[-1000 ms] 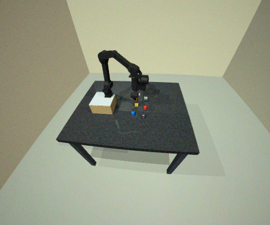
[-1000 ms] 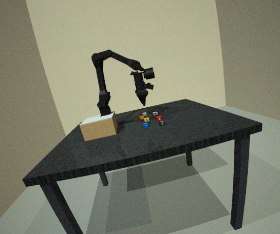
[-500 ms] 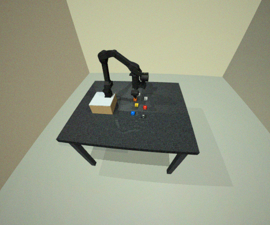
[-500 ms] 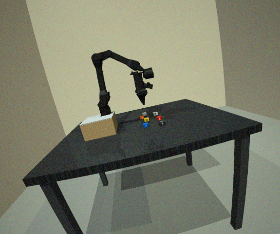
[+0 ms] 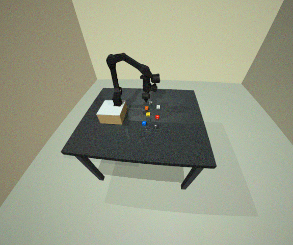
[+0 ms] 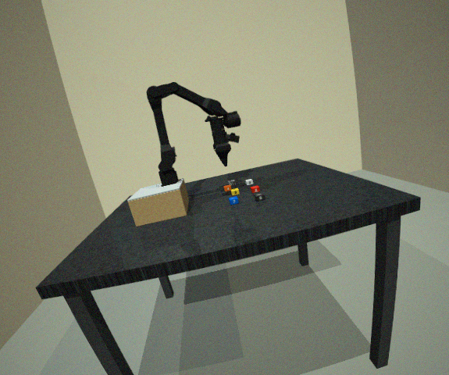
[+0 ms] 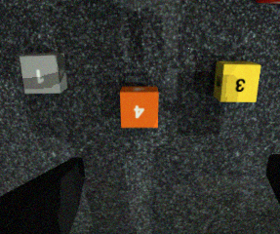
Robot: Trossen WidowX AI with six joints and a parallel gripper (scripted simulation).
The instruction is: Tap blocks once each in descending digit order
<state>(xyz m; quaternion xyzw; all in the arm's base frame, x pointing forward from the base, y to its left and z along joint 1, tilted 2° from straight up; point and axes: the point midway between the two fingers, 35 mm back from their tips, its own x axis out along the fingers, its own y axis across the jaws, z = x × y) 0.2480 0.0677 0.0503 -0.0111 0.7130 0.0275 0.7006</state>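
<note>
Right now my gripper tip is 18 cm to the left of the blue block and 11 cm above it. Round my gripper tip: orange block marked 4 (1 cm behind, 2 cm to the left, 11 cm below); then white block (10 cm ahead, 4 cm to the left, 11 cm below); then yellow block marked 3 (2 cm ahead, 7 cm to the right, 11 cm below).
</note>
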